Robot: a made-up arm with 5 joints. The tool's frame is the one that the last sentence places.
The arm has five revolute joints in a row. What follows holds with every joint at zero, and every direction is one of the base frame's. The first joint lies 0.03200 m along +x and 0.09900 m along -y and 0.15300 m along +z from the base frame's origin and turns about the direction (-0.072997, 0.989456, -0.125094). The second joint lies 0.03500 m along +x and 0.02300 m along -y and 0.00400 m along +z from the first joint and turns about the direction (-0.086, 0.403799, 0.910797). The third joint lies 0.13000 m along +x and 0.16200 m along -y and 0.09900 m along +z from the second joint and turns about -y. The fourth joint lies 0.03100 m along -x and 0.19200 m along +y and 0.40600 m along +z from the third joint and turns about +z. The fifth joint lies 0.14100 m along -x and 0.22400 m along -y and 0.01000 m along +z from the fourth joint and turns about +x. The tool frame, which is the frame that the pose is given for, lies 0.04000 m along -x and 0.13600 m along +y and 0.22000 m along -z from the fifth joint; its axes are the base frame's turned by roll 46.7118, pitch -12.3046 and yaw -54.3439 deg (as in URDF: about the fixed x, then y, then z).
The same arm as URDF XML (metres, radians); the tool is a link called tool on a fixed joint. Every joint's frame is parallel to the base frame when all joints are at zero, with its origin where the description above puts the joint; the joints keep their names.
<robot name="arm">
<link name="base_link"/>
<link name="link1"/>
<link name="link2"/>
<link name="link3"/>
<link name="link4"/>
<link name="link5"/>
<link name="tool"/>
<joint name="joint 1" type="continuous"><parent link="base_link"/><child link="link1"/><origin xyz="0.032 -0.099 0.153"/><axis xyz="-0.072997 0.989456 -0.125094"/></joint>
<joint name="joint 2" type="continuous"><parent link="link1"/><child link="link2"/><origin xyz="0.035 -0.023 0.004"/><axis xyz="-0.086 0.403799 0.910797"/></joint>
<joint name="joint 3" type="continuous"><parent link="link2"/><child link="link3"/><origin xyz="0.13 -0.162 0.099"/><axis xyz="0 -1 0"/></joint>
<joint name="joint 4" type="continuous"><parent link="link3"/><child link="link4"/><origin xyz="-0.031 0.192 0.406"/><axis xyz="0 0 1"/></joint>
<joint name="joint 5" type="continuous"><parent link="link4"/><child link="link5"/><origin xyz="-0.141 -0.224 0.01"/><axis xyz="1 0 0"/></joint>
<joint name="tool_fixed" type="fixed"><parent link="link5"/><child link="tool"/><origin xyz="-0.04 0.136 -0.22" rpy="0.8153 -0.2148 -0.9485"/></joint>
</robot>

